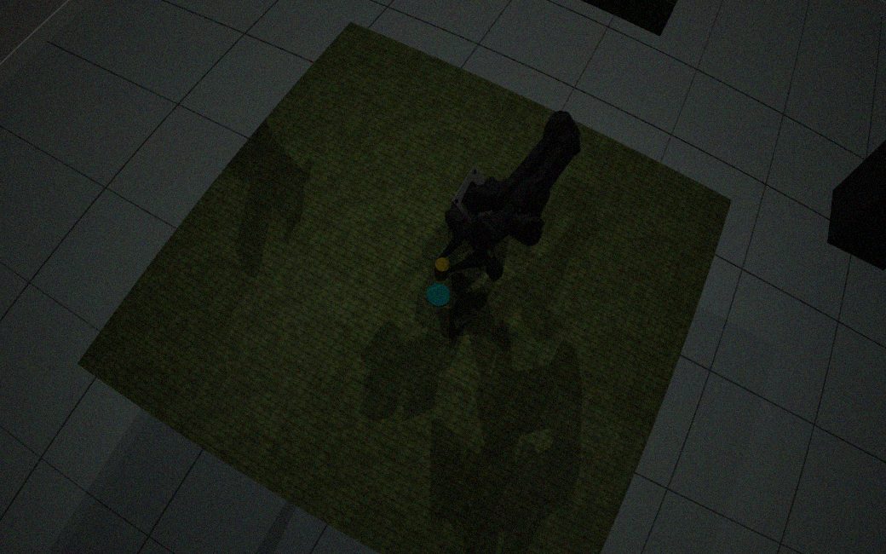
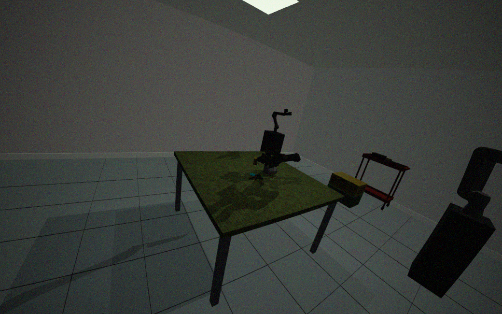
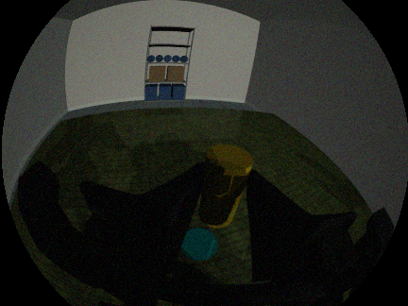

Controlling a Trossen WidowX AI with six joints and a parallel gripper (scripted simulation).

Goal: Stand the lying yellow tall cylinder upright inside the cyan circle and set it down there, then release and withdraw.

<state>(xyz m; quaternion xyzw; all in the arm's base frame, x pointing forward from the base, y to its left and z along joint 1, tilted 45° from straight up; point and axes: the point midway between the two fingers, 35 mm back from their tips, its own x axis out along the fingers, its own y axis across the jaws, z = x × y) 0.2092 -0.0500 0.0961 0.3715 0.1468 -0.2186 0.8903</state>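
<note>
Now: the cyan circle 160 mm below my gripper tip. Round my gripper tip: yellow tall cylinder 20 mm below.
</note>
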